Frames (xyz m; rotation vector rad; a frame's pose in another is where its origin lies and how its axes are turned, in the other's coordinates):
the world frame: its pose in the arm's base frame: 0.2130 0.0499 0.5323 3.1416 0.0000 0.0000
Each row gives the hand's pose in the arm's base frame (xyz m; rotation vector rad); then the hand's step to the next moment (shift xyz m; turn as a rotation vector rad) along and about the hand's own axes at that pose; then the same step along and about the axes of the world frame.
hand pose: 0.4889 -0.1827 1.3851 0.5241 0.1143 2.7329
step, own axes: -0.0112 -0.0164 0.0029 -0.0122 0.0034 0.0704
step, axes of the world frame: 0.0162 -0.0113 0.0035 0.0357 0.0067 -0.0616
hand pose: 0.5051 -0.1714 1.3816 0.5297 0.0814 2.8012
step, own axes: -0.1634 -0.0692 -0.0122 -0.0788 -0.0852 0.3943
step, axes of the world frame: 0.1598 -0.0187 0.0759 0.2373 -0.0593 -0.3303
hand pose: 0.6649 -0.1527 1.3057 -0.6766 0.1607 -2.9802
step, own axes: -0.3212 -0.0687 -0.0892 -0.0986 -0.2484 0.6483
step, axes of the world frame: 0.2462 -0.1085 0.2085 0.3562 -0.2018 -0.5693
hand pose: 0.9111 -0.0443 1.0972 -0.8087 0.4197 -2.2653
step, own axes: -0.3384 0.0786 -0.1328 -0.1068 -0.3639 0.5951
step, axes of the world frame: 0.1457 -0.1893 0.2851 0.2687 -0.2934 -0.5828
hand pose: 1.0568 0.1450 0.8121 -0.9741 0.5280 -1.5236
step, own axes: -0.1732 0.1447 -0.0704 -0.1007 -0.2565 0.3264
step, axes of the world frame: 0.0194 -0.1226 0.2012 0.1126 -0.2130 -0.3527
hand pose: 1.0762 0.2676 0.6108 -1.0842 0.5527 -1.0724
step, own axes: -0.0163 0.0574 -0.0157 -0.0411 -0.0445 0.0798
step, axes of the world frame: 0.0047 -0.0120 0.0603 0.0283 -0.0682 -0.0677
